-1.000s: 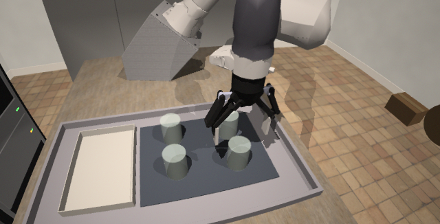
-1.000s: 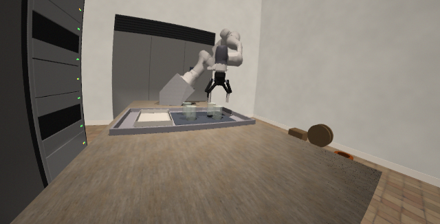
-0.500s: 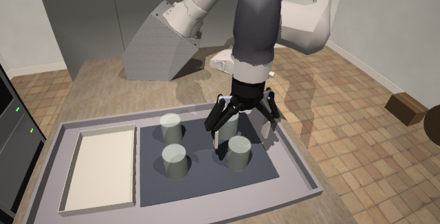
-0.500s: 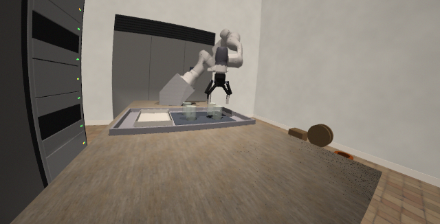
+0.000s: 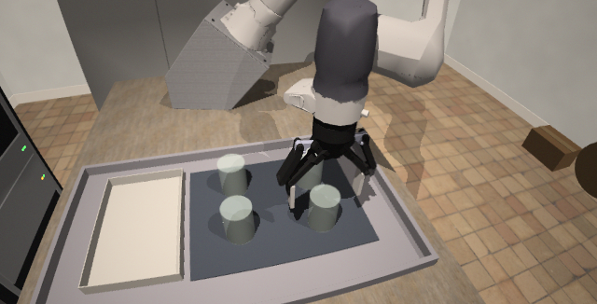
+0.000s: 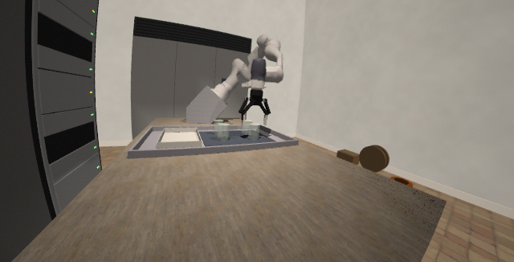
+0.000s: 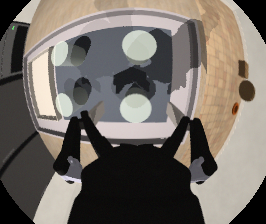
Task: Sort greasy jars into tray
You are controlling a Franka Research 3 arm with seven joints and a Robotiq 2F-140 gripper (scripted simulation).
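Right now my hand is 5 cm past the dark drying mat, 11 cm to the left of it and 9 cm above it. The rest, counted from my hand: rimmed steel table top: 2 cm behind, 21 cm to the right, 9 cm below; then cream tray: 1 cm ahead, 42 cm to the right, 9 cm below.
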